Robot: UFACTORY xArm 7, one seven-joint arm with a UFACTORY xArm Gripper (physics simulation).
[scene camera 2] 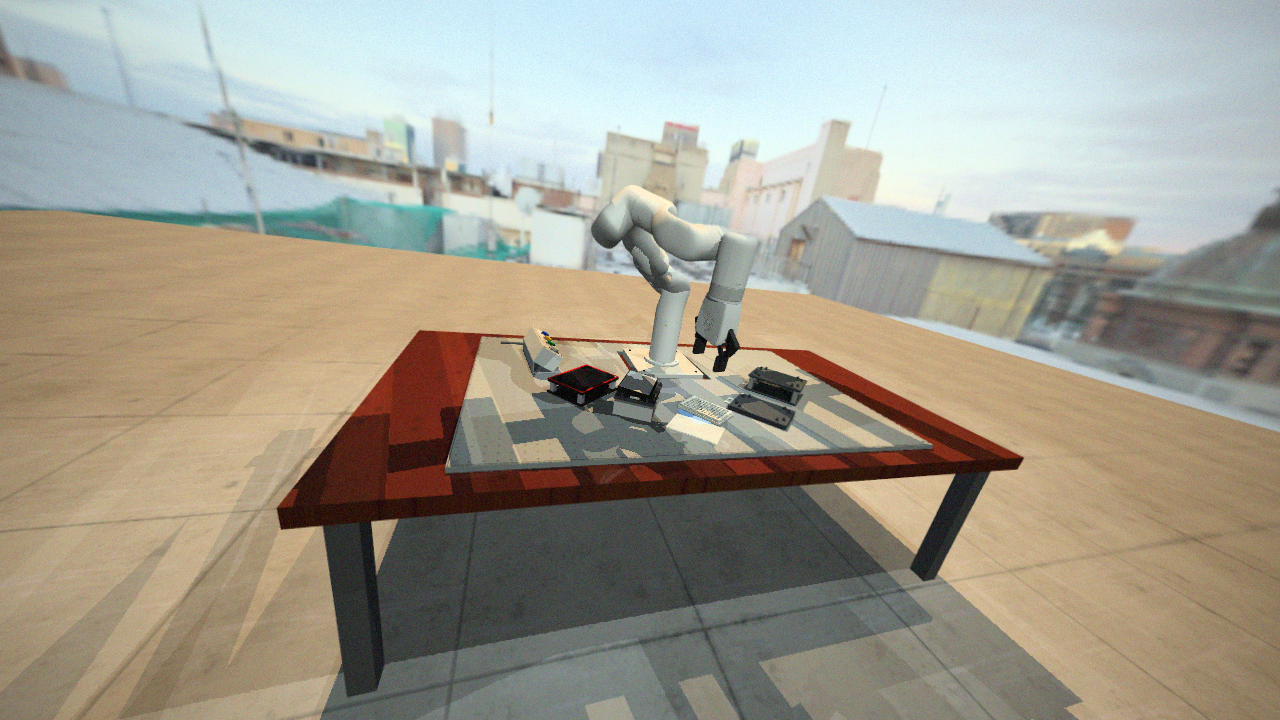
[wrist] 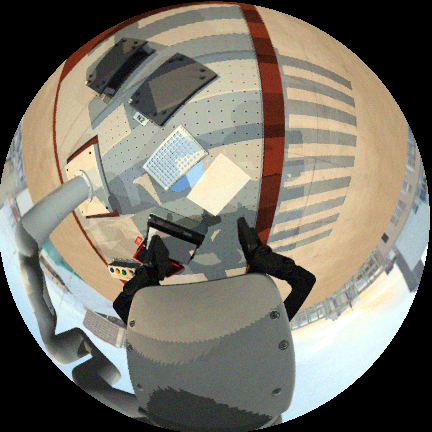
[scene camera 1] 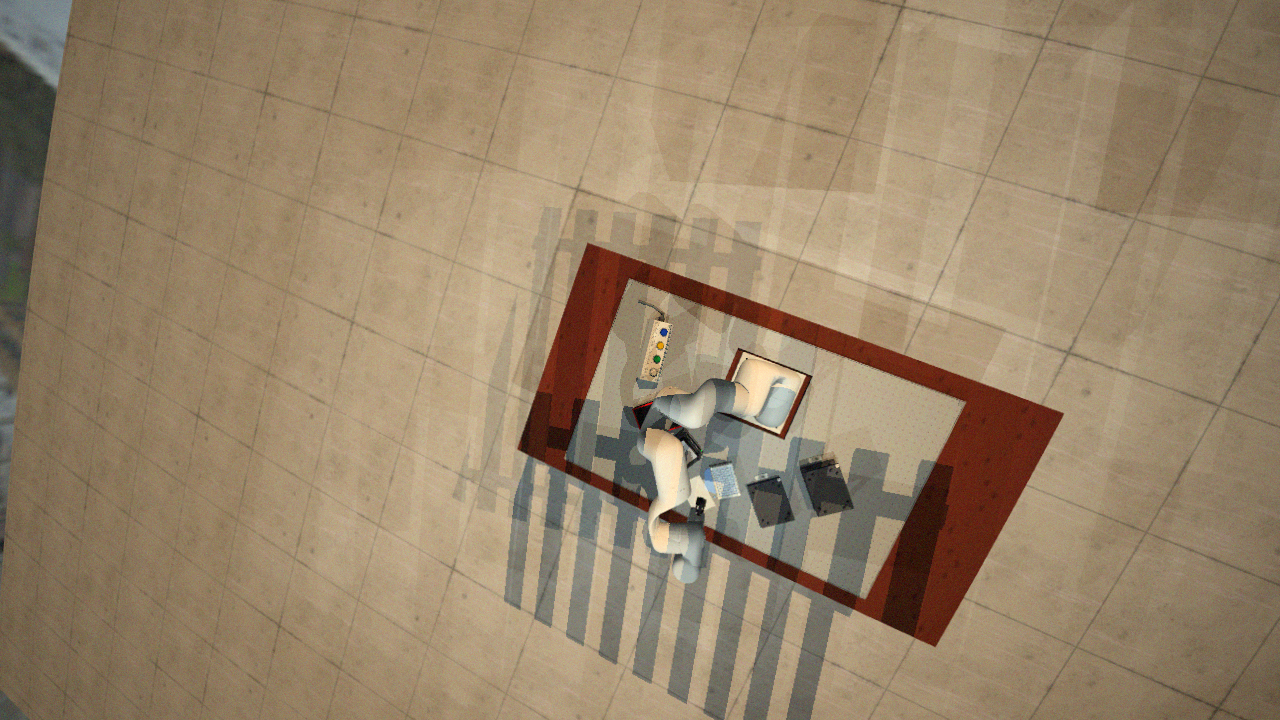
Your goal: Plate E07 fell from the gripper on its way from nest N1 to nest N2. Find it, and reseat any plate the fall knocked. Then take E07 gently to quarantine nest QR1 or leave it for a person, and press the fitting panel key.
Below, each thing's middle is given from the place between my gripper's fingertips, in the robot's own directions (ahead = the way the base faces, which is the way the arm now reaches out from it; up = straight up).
Labels:
The flat white lid [scene camera 2: 701, 431] is 2 cm ahead of my hand and 17 cm below it. Also, from my hand: dark device [wrist: 161, 216] 8 cm behind, 14 cm to the right, 14 cm below; then clear well plate [scene camera 1: 723, 475] 8 cm behind, 5 cm to the left, 17 cm below.

